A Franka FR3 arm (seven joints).
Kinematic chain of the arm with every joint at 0, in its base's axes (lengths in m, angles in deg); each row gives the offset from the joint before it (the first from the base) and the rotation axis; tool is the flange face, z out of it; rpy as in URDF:
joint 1: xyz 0 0 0.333 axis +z
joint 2: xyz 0 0 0 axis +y
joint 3: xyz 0 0 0.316 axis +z
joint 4: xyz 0.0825 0 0 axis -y
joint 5: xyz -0.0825 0 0.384 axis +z
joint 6: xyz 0 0 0 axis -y
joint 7: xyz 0.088 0 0 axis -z
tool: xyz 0 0 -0.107 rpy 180 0 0
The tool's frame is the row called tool.
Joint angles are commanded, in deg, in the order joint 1, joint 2, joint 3, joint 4, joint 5, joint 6, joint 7. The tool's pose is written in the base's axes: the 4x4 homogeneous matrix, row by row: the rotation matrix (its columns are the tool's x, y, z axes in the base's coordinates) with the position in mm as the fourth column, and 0 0 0 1 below. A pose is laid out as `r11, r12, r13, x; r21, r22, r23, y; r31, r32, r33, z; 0, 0, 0, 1`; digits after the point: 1 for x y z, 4 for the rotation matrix.
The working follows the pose.
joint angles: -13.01 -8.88 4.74 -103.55 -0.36 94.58 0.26
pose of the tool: 0.9889, -0.1488, -0.0048, 505.2; -0.1488, -0.9887, -0.0185, -71.1; -0.0020, 0.0190, -0.9998, 601.5; 0, 0, 0, 1
Where each joint sits with the arm in this pose, in the base's axes (m; each line is computed from the numbers above, not from the rounded line before):
joint 1: 0.0000 0.0000 0.3330
joint 2: 0.0000 0.0000 0.3330
joint 3: -0.0475 0.0110 0.6452
joint 4: 0.0332 -0.0007 0.6579
joint 5: 0.4186 -0.0564 0.7087
joint 6: 0.4186 -0.0564 0.7087
joint 7: 0.5057 -0.0691 0.7085
the tool: 0.5052 -0.0711 0.6015

